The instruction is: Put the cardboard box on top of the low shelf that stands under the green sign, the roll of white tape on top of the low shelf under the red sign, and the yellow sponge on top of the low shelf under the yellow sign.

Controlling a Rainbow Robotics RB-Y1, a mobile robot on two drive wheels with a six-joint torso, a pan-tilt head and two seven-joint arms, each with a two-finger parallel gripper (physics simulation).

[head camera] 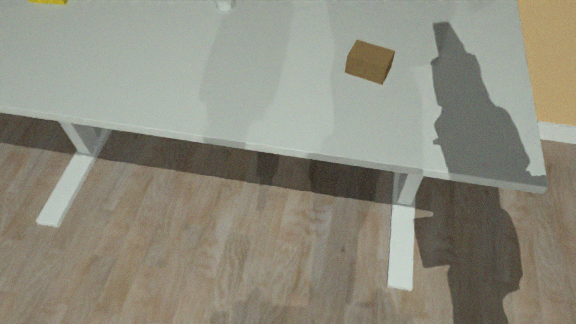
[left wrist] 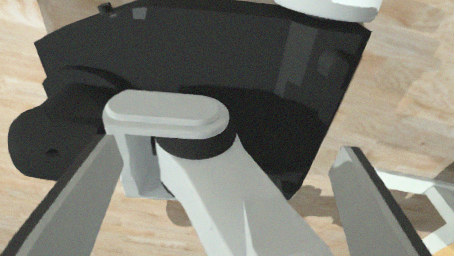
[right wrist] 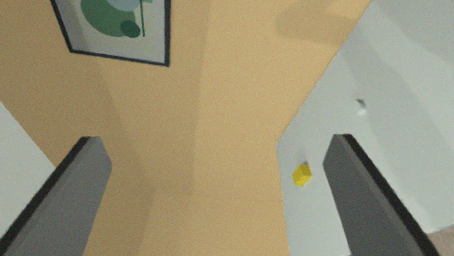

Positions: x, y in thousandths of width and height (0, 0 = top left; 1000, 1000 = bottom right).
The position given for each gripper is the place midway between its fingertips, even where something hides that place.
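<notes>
The left gripper (left wrist: 501, 607) and the right gripper (right wrist: 479, 588) are part of the scene, together with a brown cardboard box (head camera: 640, 190). The box is out of frame in the left wrist view, and it is out of frame in the right wrist view too.
</notes>
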